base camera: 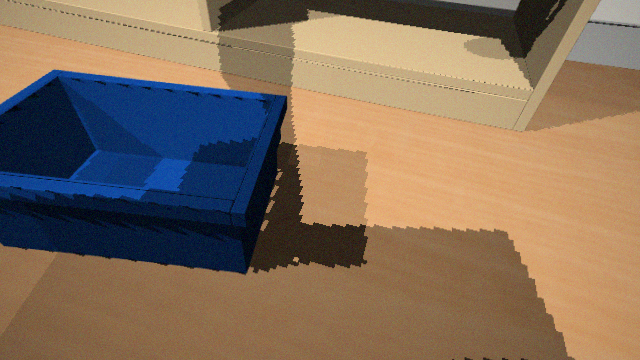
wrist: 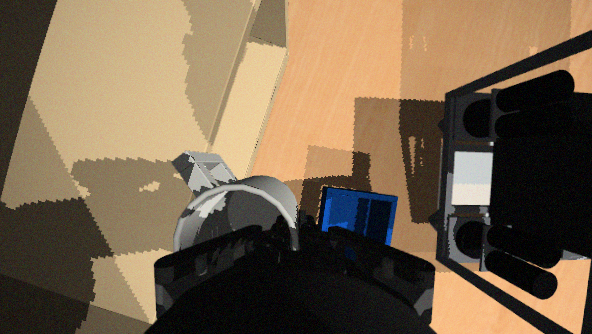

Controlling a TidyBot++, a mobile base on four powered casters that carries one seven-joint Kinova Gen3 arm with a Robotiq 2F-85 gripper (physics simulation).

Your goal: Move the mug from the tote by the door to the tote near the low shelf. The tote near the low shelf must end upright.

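Frame: origin at the arm's base, x right, y down, z ahead, level; centimetres.
Seen in the pictures: gripper, fingertip midpoint: (wrist: 295, 219).
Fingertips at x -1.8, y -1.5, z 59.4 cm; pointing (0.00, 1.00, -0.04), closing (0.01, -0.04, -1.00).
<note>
A point is followed by its place in that frame.
The grey mug (wrist: 274, 194) {y -6.0, x 1.6, z 61.1 cm} is at the lower left centre of the wrist view, its open mouth facing the camera and its square handle pointing up and left. My gripper (wrist: 295, 219) {y -1.5, x -1.8, z 59.4 cm} is shut on the mug's wall at the right side of its rim. The blue tote (base camera: 125, 240) {y 35.9, x -18.8, z 32.9 cm} (wrist: 334, 210) {y 39.3, x -12.6, z 44.6 cm} stands upright on the floor beside the low shelf, at the left of the base view. In the wrist view it lies to the right of the fingertips, partly hidden by the gripper. I see no object in the visible part of its inside.
The low cream shelf (base camera: 400, 102) {y 38.3, x 16.9, z 67.7 cm} (wrist: 260, 85) {y 31.8, x 25.1, z 69.1 cm} runs behind the tote in the base view and fills the left of the wrist view, with the mug partly over it. My dark mobile base (wrist: 442, 175) {y 30.2, x 0.8, z 15.1 cm} is at the right of the wrist view. Shadows lie across the wooden floor (base camera: 450, 175) {y 39.6, x 21.6, z 49.2 cm}.
</note>
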